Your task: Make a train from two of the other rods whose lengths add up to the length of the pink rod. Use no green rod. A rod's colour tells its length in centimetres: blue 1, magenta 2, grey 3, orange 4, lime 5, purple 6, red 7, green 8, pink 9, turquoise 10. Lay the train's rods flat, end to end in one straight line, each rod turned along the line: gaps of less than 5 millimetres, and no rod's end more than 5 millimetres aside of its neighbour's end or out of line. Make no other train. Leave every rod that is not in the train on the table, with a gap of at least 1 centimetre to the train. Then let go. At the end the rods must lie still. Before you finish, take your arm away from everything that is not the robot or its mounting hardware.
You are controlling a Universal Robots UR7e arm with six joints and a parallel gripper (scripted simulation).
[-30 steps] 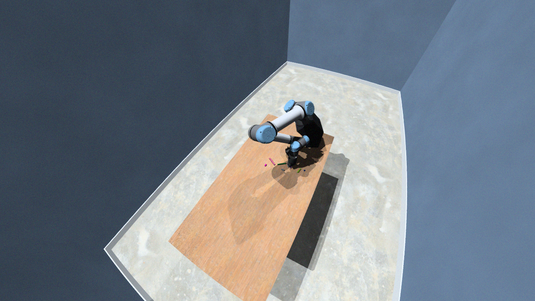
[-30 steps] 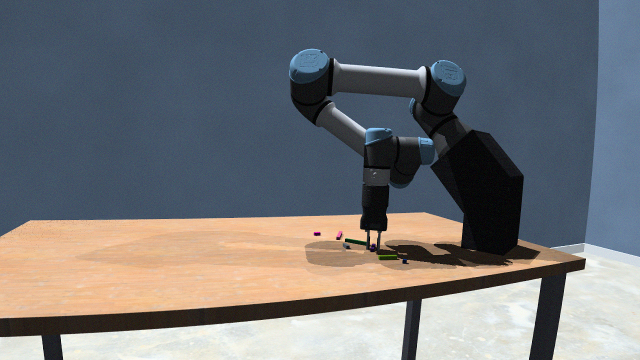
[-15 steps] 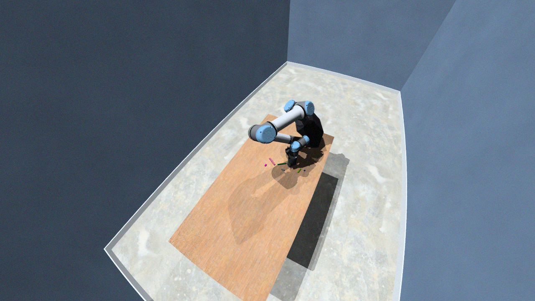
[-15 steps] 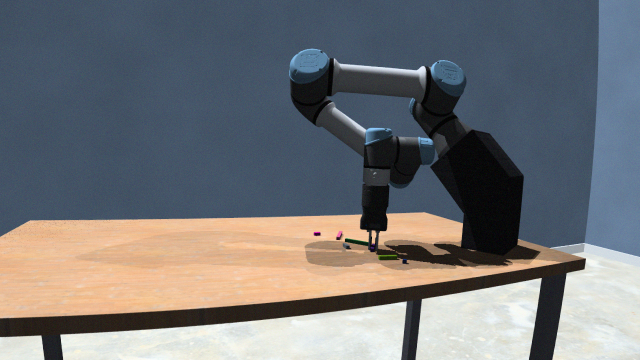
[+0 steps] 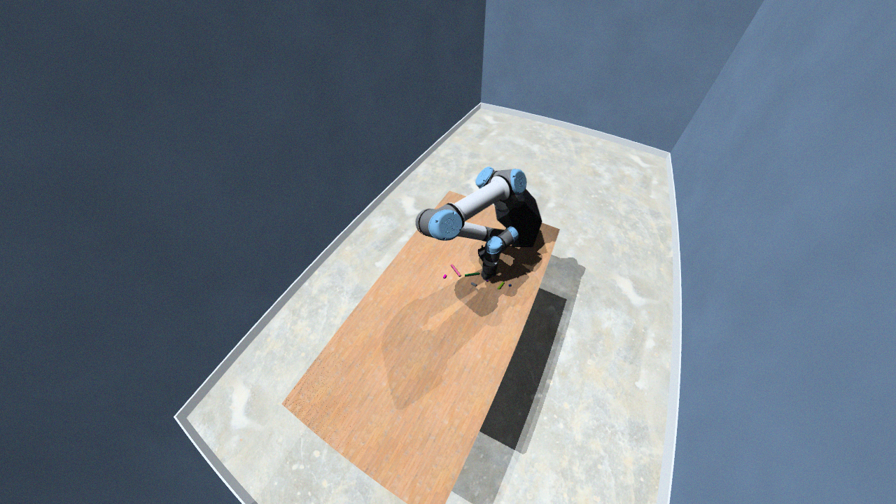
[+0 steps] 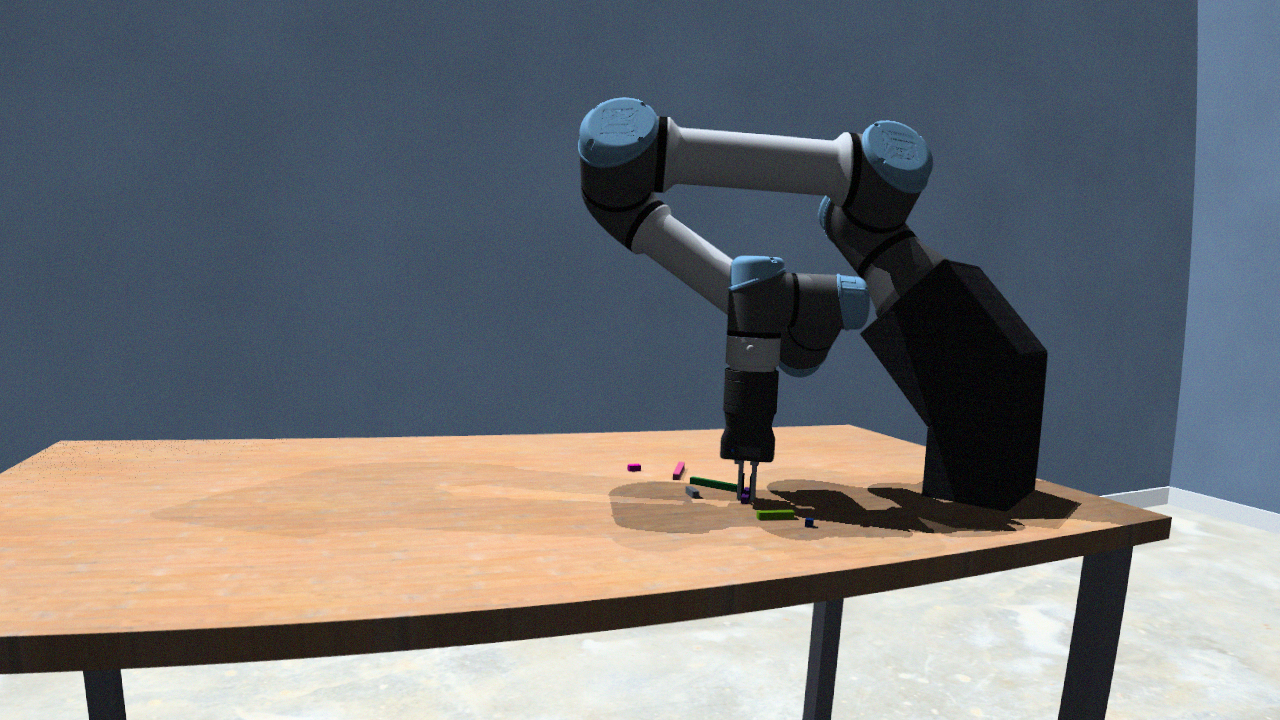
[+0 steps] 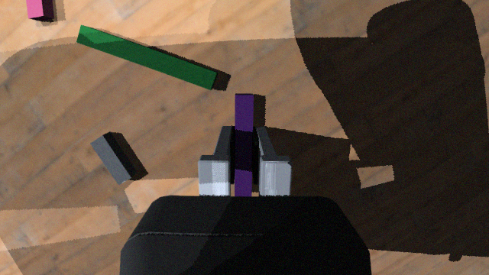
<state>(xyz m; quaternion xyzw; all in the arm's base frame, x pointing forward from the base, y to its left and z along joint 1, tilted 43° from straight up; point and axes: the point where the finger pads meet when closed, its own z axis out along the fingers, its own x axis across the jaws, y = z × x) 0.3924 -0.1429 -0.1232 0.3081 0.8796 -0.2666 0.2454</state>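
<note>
Now: the grey rod 60 mm ahead of my hand, 50 mm to the right of it and 10 mm below it. From my hand the other things lie so: purple rod (10 mm below); lime rod (30 mm ahead, 100 mm to the left, 10 mm below); green rod (70 mm to the right, 10 mm below).
</note>
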